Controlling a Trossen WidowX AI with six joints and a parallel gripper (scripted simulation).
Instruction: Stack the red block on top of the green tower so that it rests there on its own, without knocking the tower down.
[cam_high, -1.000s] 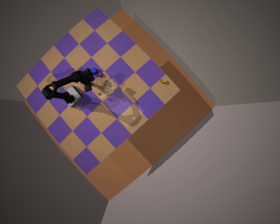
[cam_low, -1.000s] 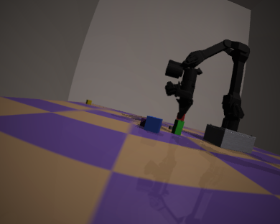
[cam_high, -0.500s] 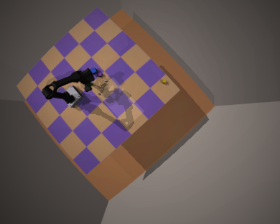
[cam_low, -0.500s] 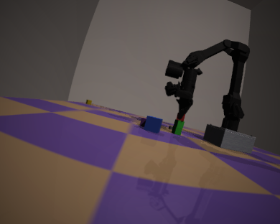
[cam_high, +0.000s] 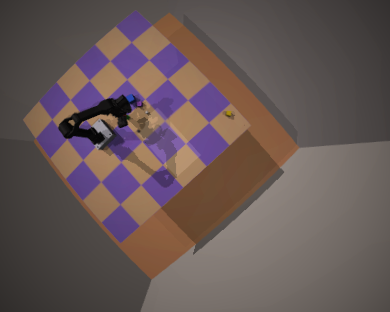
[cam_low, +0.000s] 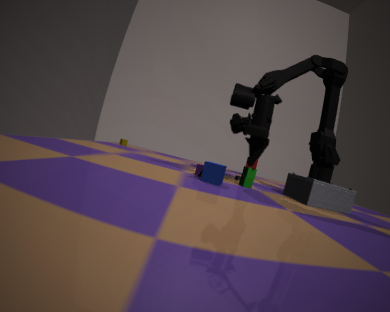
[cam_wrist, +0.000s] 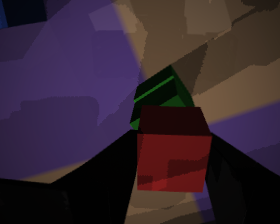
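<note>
The red block lies 10 mm above my gripper tip. Also, from my gripper tip: yellow block 590 mm ahead, 410 mm to the right, 50 mm below; then blue block 100 mm ahead, 90 mm to the left, 40 mm below; then small purple block 130 mm ahead, 50 mm below, 20 mm to the left.
</note>
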